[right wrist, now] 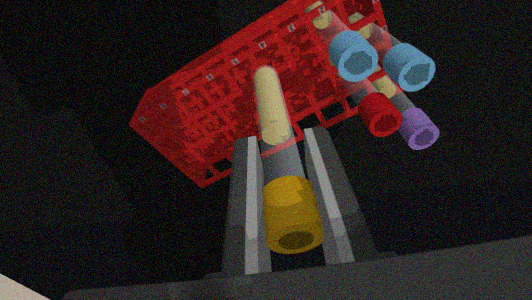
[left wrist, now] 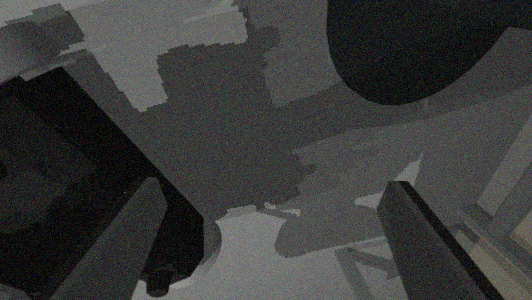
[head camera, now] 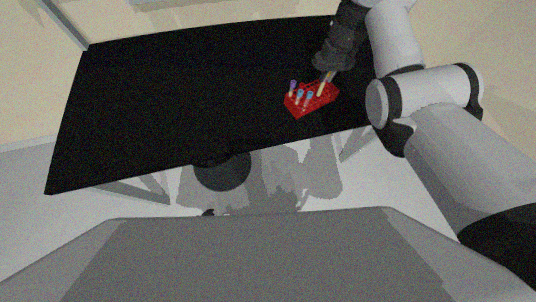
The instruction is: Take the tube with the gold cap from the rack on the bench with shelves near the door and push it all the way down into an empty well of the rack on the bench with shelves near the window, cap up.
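Frame: origin at the robot's base, x ahead, y left, z up, level; millimetres.
Seen in the pictures: left gripper, fingertip midpoint: (left wrist: pixel 270 193); right gripper, fingertip midpoint: (right wrist: pixel 282 149) (head camera: pixel 324 80); robot's base, origin of the base link: (left wrist: pixel 128 159).
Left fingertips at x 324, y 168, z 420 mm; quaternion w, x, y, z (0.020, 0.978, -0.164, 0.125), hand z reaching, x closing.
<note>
Pixels of each thing's top centre, then the offset from my left fingertips to it. Level surfaces: height alone.
- gold-capped tube, middle of its top: (right wrist: pixel 294 237) (head camera: pixel 329 70) 224 mm ahead, 552 mm right, 536 mm up
- black bench, its level: 344 mm up
- red-capped tube, middle of its top: (right wrist: pixel 385 125) 258 mm ahead, 496 mm right, 463 mm up
- purple-capped tube, middle of its top: (right wrist: pixel 425 137) (head camera: pixel 293 81) 277 mm ahead, 473 mm right, 463 mm up
The gold-capped tube (head camera: pixel 321 89) (right wrist: pixel 292 215) is held cap up, slightly tilted in the right wrist view, with pale contents at its lower end. My right gripper (head camera: pixel 329 74) (right wrist: pixel 282 149) is shut on it, below the cap. The tube's lower end overlaps the red rack (head camera: pixel 298 112) (right wrist: pixel 150 107) in both views and looks to be above its wells; the exact gap cannot be told. The rack stands on the black bench (head camera: pixel 165 100), with open wells around the tube's lower end. My left gripper (left wrist: pixel 270 193) is open and empty, away from the rack.
At one end of the rack stand two blue-capped tubes (right wrist: pixel 353 56) (right wrist: pixel 410 67), a red-capped tube (right wrist: pixel 380 114) and a purple-capped tube (head camera: pixel 293 85) (right wrist: pixel 420 129). A dark round object (head camera: pixel 222 172) (left wrist: pixel 400 55) is by the bench's near edge.
</note>
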